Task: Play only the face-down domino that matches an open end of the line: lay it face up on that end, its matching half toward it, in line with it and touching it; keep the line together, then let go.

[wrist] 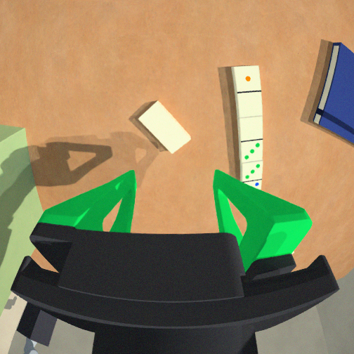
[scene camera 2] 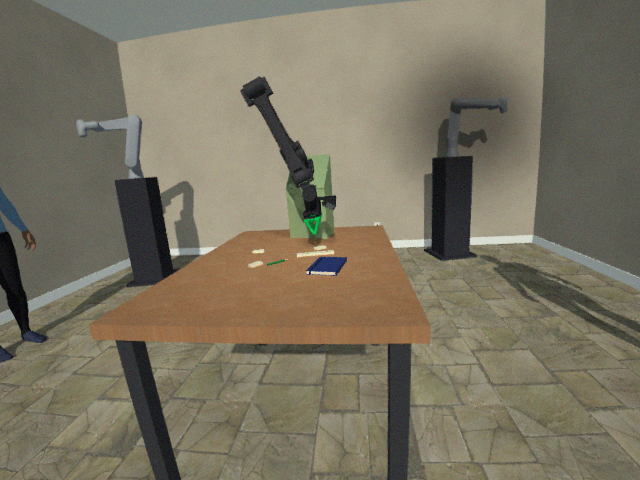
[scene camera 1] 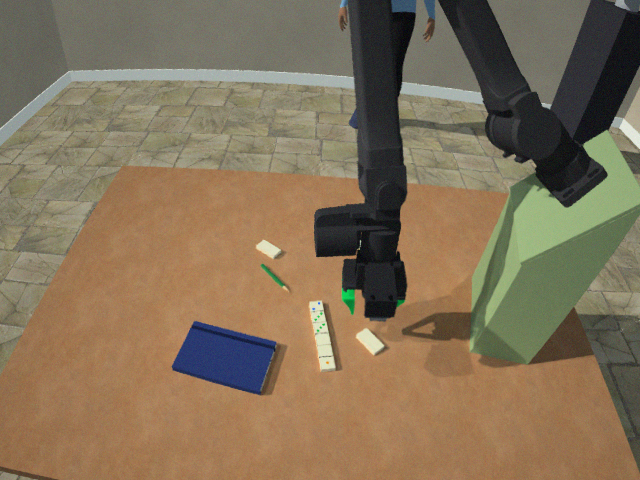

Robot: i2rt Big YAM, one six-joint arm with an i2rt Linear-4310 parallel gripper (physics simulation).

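Frame: origin at the arm's base, x ahead, y left, z up, level; centimetres.
Where they show: gripper, fingertip midpoint: (scene camera 2: 315, 232); arm's base at its link origin: (scene camera 1: 571, 177).
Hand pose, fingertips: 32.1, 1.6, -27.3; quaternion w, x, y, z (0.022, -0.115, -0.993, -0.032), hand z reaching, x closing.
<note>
Things, the pixels of their top centre, and the offset from my fingertips, as dx, dy, dz. "spot": a spot on its surface instead. Level surfaces: height alone.
- domino line at a spot on its surface: (scene camera 1: 322, 338) (scene camera 2: 318, 252) spot: +8.0, -0.1, -6.8
- plain-topped domino at its top centre: (scene camera 1: 370, 340) (scene camera 2: 319, 246) -1.0, +1.7, -6.8
- face-down domino at its top centre: (scene camera 1: 268, 247) (scene camera 2: 255, 263) +15.5, -25.3, -6.8
- third plain domino at its top centre: (scene camera 2: 258, 250) -4.7, -25.8, -6.8
- green pen at its top centre: (scene camera 1: 275, 277) (scene camera 2: 278, 261) +14.9, -16.5, -7.0
- blue book at its top centre: (scene camera 1: 224, 354) (scene camera 2: 327, 263) +26.4, +1.4, -6.3
- table at its surface level: dz -7.8
The domino line (scene camera 1: 322, 338) (scene camera 2: 315, 253) (wrist: 250, 117) lies straight, its pieces touching; its ends show two blue pips and one orange pip. A plain-topped domino (scene camera 1: 370, 341) (scene camera 2: 320, 247) (wrist: 164, 127) lies flat and askew beside the line, apart from it. Another face-down domino (scene camera 1: 268, 249) (scene camera 2: 255, 264) lies near the pen. A third plain domino (scene camera 2: 257, 251) shows in scene camera 2; the arm hides it in scene camera 1. My gripper (scene camera 1: 376, 311) (scene camera 2: 313, 232) (wrist: 174, 177) is open and empty, above the table near the askew domino.
A green pen (scene camera 1: 274, 277) (scene camera 2: 277, 262) lies beyond the line's blue end. A blue book (scene camera 1: 224, 357) (scene camera 2: 326, 265) (wrist: 340, 95) lies on the line's other side. A tall green block (scene camera 1: 516, 299) (scene camera 2: 298, 217) (wrist: 12, 185) stands beside the gripper on the table (scene camera 1: 155, 423) (scene camera 2: 258, 304).
</note>
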